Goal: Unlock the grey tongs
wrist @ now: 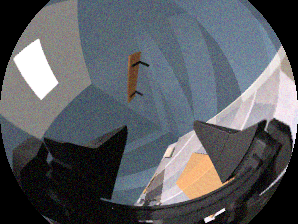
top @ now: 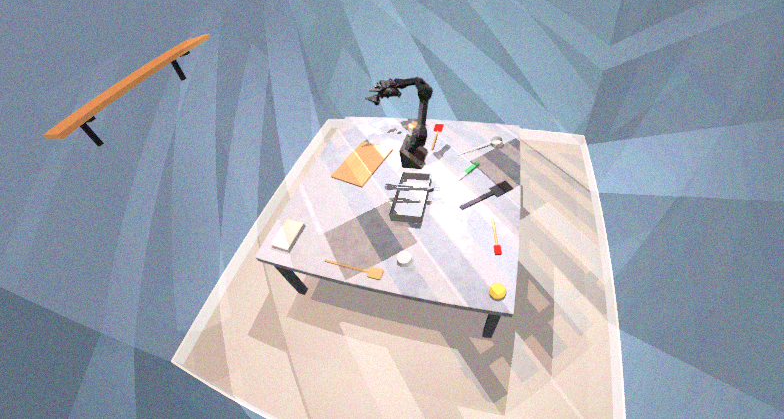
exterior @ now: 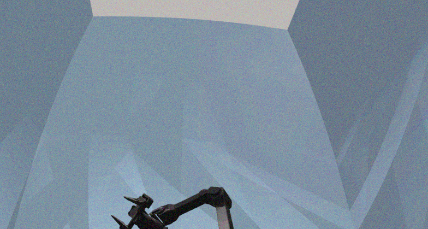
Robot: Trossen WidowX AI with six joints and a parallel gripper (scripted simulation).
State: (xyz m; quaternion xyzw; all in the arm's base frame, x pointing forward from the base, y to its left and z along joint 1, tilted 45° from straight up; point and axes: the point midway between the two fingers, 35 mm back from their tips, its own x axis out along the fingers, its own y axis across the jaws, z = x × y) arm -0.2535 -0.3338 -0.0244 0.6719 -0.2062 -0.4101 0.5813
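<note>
My gripper tip is now 54 cm short of the grey roasting tin, 34 cm to the right of it and 32 cm above it. Also, from my gripper tip: red spatula: 5 cm behind, 40 cm to the left, 34 cm below; then green-handled tool: 31 cm ahead, 62 cm to the left, 34 cm below; then wooden board: 26 cm ahead, 3 cm to the right, 34 cm below.
</note>
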